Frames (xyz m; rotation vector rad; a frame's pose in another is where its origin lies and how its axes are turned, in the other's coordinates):
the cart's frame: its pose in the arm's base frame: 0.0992 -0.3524 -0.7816 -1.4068 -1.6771 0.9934
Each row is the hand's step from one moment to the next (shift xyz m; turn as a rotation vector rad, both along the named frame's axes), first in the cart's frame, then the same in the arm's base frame.
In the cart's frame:
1: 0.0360 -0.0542 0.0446 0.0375 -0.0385 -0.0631
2: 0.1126 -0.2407 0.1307 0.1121 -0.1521 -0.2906
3: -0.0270 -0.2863 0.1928 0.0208 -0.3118 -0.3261
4: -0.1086 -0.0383 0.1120 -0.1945 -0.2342 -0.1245
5: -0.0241 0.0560 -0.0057 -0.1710 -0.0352 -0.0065
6: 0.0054 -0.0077 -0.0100 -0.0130 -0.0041 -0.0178
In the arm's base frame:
1: -0.0683 0.0250 0.0305 0.0341 0.0398 0.0642
2: -0.2367 0.0714 0.1631 0.1767 0.1259 0.2703
3: -0.2915 -0.0781 0.1696 0.1524 0.0225 0.4246
4: -0.1006 -0.1235 -0.0206 0.0376 -0.2038 0.2554
5: 0.0328 -0.0172 -0.0488 0.0152 -0.1721 0.0261
6: 0.0048 0.0056 0.0116 0.0159 -0.0114 0.0109

